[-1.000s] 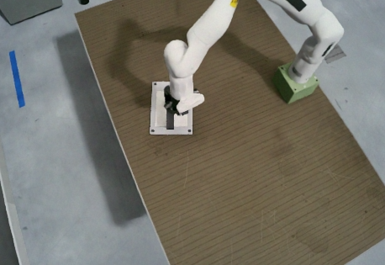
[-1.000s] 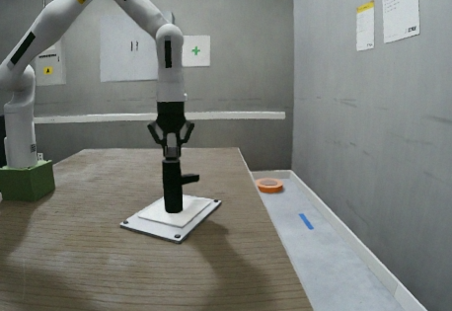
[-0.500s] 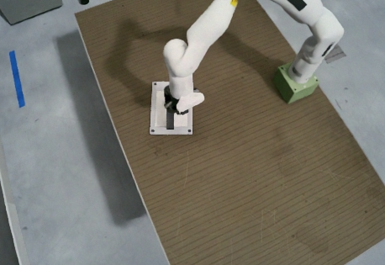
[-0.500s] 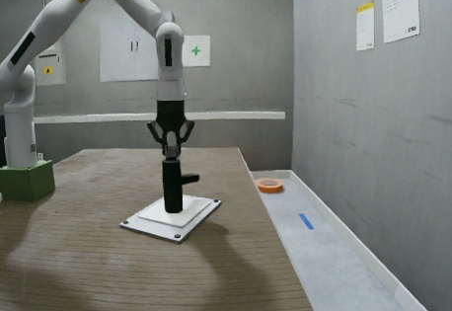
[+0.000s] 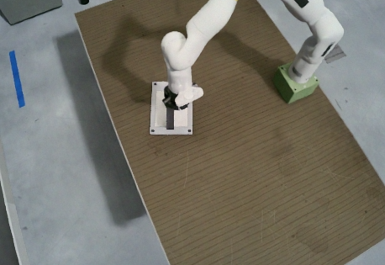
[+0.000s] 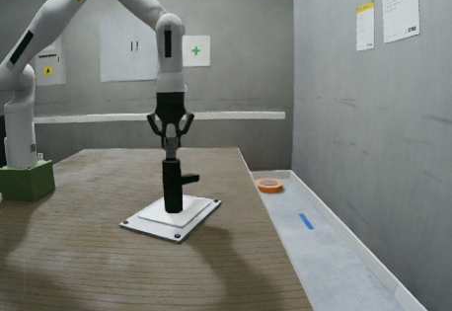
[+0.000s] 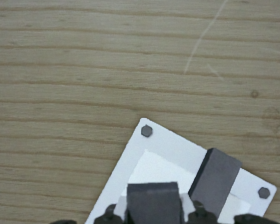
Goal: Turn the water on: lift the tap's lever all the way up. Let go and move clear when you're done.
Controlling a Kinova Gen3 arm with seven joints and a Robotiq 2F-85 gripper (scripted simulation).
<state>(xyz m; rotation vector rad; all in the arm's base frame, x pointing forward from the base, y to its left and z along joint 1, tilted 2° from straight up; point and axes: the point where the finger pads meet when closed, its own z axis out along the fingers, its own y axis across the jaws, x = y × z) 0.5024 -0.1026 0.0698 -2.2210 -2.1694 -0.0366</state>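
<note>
The lever lies 40 mm to the right of my hand and 10 mm below it. Round my hand: tap (70 mm below, 60 mm to the right, 10 mm ahead).
</note>
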